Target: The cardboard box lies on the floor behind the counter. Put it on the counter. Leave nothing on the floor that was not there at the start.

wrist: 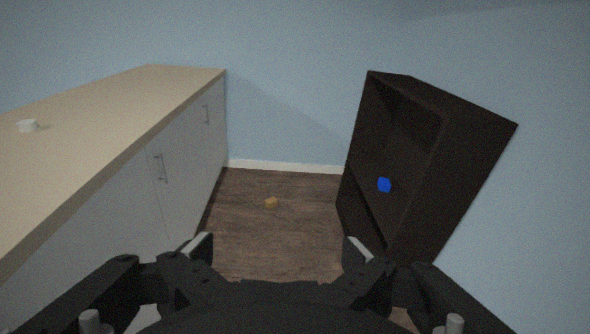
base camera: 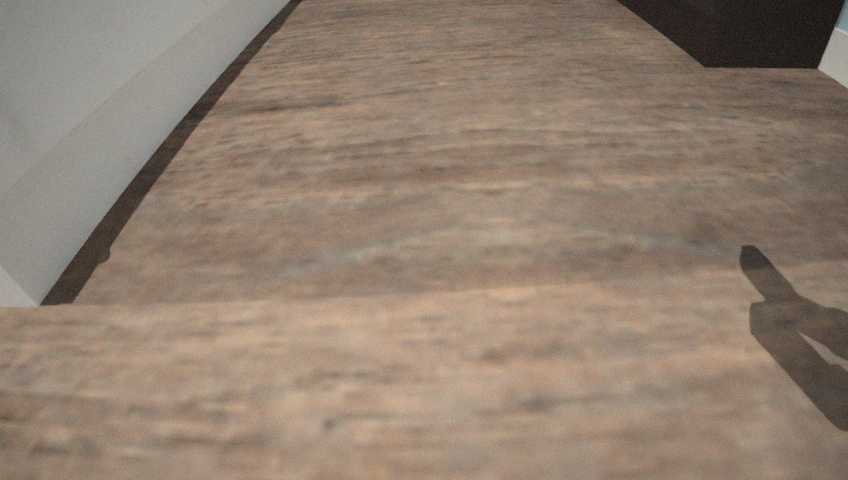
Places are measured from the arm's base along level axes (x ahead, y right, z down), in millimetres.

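Where they show: gripper, between the fingertips: [wrist: 278, 249].
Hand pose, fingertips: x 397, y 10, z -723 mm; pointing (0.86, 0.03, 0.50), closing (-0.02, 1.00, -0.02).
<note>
Things, the pixels of their centre, and the offset from my fingertips. Level surfaces: height alone.
- small tan-brown box, middle of its body: [wrist: 271, 202] dx +1322, dy +8, dz +1095 mm
- floor, height of its surface: dz +1119 mm
- counter, height of its surface: dz +210 mm
- blue object, middle of its body: [wrist: 383, 184] dx +1006, dy +674, dz +645 mm
- white round object, middle of its body: [wrist: 27, 125] dx +583, dy -799, dz +198 mm
A small tan-brown box [wrist: 271, 203], the cardboard box, lies on the floor [wrist: 285, 235] between the counter and the dark shelf unit, near the far wall. The counter [wrist: 170, 107] has a beige top and white doors with handles, and stands on the left in the wrist view. Its white side [base camera: 101, 107] shows at the left in the base camera view. My gripper [wrist: 278, 249] is open and empty, high above the floor and well short of the box. The box does not show in the base camera view.
A dark shelf unit [wrist: 462, 165] [base camera: 767, 35] stands on the right, with a blue object [wrist: 384, 184] on its shelf. A white round object [wrist: 27, 125] stands on the counter top. A blue wall [wrist: 285, 120] closes off the far end.
</note>
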